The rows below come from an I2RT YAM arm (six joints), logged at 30 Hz.
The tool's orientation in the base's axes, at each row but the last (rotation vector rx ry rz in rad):
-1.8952 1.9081 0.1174
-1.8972 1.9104 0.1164
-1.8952 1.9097 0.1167
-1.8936 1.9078 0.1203
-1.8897 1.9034 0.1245
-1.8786 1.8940 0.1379
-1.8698 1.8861 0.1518
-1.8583 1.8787 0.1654
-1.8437 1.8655 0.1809
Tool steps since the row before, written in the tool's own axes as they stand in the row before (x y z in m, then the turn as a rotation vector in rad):
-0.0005 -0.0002 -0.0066 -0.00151 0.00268 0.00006
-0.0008 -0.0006 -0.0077 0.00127 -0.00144 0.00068
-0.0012 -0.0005 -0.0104 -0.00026 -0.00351 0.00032
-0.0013 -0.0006 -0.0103 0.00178 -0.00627 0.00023
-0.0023 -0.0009 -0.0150 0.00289 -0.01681 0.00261
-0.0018 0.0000 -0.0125 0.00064 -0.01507 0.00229
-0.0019 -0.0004 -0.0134 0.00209 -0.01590 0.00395
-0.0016 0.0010 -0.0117 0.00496 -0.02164 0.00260
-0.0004 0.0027 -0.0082 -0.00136 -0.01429 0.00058
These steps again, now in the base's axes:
-0.0015 -0.0020 0.0062 -0.00264 0.00157 -0.00016
-0.0014 -0.0021 0.0074 0.00161 -0.00101 -0.00072
-0.0022 -0.0027 0.0099 0.00347 0.00017 0.00067
-0.0020 -0.0026 0.0099 0.00620 -0.00191 0.00068
-0.0030 -0.0035 0.0145 0.01703 -0.00265 0.00075
-0.0032 -0.0032 0.0118 0.01517 -0.00060 0.00148
-0.0031 -0.0037 0.0127 0.01646 -0.00131 -0.00036
-0.0040 -0.0034 0.0106 0.02179 -0.00485 0.00105
-0.0047 -0.0030 0.0066 0.01387 0.00046 0.00370

